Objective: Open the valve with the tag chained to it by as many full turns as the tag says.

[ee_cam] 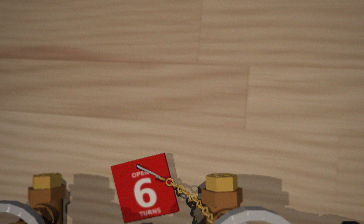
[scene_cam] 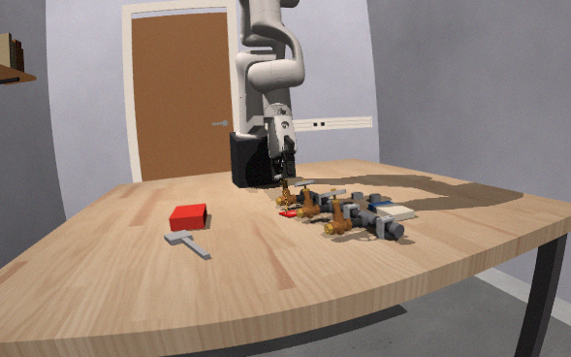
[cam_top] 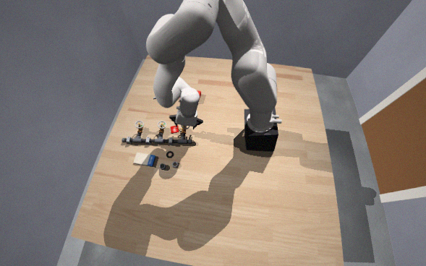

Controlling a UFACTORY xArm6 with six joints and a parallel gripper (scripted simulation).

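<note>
Now: hand 8 cm short of the red tag, 1 cm to the left of it and 8 cm above it. From my hand the other things lie so: grey hammer-like tool (21 cm ahead, 25 cm to the right, 8 cm below); then grey box (19 cm ahead, 21 cm to the left, 7 cm below); then red box (5 cm ahead, 25 cm to the right, 7 cm below).
</note>
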